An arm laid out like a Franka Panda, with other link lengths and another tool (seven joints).
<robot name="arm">
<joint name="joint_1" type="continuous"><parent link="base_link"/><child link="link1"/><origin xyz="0.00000 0.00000 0.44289" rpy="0.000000 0.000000 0.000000"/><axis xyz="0 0 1"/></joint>
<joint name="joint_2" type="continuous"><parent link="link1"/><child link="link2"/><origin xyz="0.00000 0.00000 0.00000" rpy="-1.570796 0.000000 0.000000"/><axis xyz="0 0 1"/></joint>
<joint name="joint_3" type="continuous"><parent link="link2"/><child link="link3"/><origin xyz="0.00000 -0.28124 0.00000" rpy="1.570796 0.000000 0.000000"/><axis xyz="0 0 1"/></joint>
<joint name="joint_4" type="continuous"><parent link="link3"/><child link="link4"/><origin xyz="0.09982 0.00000 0.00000" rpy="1.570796 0.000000 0.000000"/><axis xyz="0 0 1"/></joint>
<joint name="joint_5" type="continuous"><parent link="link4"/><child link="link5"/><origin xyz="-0.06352 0.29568 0.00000" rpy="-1.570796 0.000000 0.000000"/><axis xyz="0 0 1"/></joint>
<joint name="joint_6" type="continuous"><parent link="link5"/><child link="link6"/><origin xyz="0.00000 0.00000 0.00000" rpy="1.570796 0.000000 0.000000"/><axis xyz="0 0 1"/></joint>
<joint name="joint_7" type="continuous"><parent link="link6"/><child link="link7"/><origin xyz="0.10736 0.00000 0.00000" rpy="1.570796 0.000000 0.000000"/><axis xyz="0 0 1"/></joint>
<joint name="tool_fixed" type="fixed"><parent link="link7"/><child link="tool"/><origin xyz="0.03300 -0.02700 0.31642" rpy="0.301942 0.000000 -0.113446"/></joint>
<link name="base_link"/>
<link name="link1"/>
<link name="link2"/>
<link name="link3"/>
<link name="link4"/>
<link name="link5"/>
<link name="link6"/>
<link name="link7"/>
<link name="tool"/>
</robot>
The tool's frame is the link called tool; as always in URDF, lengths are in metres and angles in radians. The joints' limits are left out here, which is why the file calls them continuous.
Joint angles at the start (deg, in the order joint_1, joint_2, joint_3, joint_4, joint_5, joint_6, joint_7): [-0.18, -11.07, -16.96, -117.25, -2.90, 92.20, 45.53]
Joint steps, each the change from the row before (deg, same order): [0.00, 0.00, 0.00, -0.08, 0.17, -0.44, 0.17]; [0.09, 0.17, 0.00, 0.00, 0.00, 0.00, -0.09]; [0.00, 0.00, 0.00, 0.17, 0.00, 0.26, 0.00]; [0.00, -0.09, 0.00, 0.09, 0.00, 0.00, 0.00]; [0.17, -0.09, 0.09, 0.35, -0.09, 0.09, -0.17]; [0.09, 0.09, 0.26, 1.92, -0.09, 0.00, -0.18]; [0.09, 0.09, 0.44, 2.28, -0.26, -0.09, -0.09]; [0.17, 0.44, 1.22, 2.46, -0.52, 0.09, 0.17]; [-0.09, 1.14, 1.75, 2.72, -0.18, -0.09, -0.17]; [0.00, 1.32, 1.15, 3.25, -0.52, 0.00, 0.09]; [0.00, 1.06, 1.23, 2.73, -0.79, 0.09, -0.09]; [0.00, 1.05, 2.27, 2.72, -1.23, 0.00, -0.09]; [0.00, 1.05, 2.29, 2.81, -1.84, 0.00, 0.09]
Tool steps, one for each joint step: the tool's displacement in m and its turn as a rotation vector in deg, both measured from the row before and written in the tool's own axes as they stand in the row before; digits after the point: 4 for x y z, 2 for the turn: [-0.0027, 0.0016, 0.0014, -0.20, -0.44, 0.32]; [-0.0003, -0.0002, 0.0013, -0.16, -0.13, -0.13]; [0.0018, -0.0019, -0.0015, 0.27, 0.32, -0.09]; [0.0003, -0.0006, -0.0012, 0.13, 0.12, -0.04]; [0.0008, -0.0034, -0.0028, 0.22, 0.36, -0.54]; [0.0059, -0.0106, -0.0120, 0.97, 1.39, -0.86]; [0.0067, -0.0123, -0.0143, 0.96, 1.72, -1.03]; [0.0053, -0.0173, -0.0125, 0.54, 1.97, -1.67]; [0.0031, -0.0201, -0.0077, 0.28, 1.30, -2.05]; [0.0090, -0.0181, -0.0109, 0.43, 1.91, -1.47]; [0.0076, -0.0164, -0.0094, 0.21, 1.79, -1.75]; [0.0031, -0.0219, -0.0083, -0.16, 1.79, -2.84]; [0.0056, -0.0204, -0.0099, -0.43, 2.23, -2.79]
